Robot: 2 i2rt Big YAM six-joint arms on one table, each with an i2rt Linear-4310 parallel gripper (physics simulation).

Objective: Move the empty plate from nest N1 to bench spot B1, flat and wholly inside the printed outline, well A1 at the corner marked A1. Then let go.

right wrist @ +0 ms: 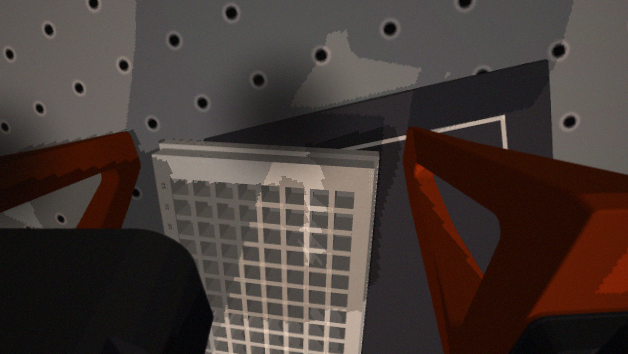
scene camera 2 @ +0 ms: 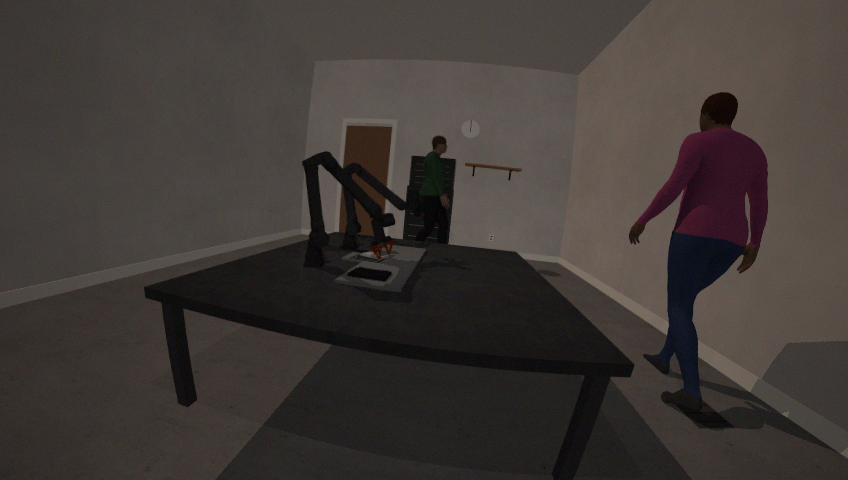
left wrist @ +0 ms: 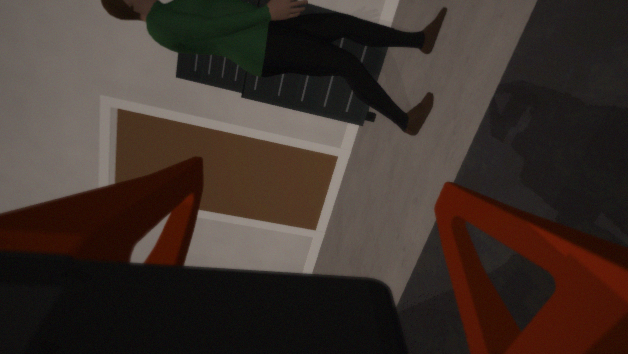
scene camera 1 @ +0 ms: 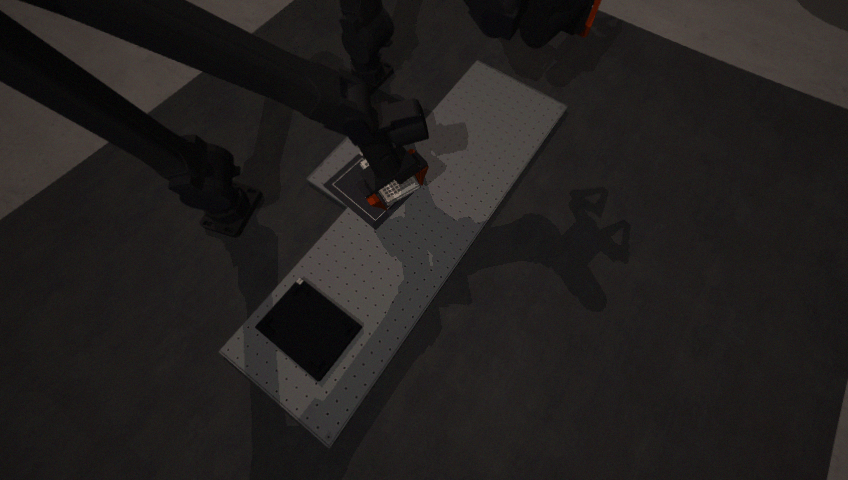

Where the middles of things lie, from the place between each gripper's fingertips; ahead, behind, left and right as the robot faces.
I see my left gripper 420 mm to the left of the white well plate [right wrist: 281, 236], 290 mm above it and 190 mm past it. The rest, counted from my left hand: black mat [scene camera 1: 307, 328] 780 mm to the right, 290 mm below, 110 mm behind; then dark mat with white outline [scene camera 1: 343, 185] 470 mm to the right, 290 mm below, 210 mm behind.
I see the white well plate 60 mm behind my right hand, 30 mm to the left of it and 10 mm below it. The rest, counted from my right hand: black mat (330 mm to the right, 20 mm ahead, 10 mm below); then dark mat with white outline (80 mm behind, 20 mm to the right, 20 mm below).
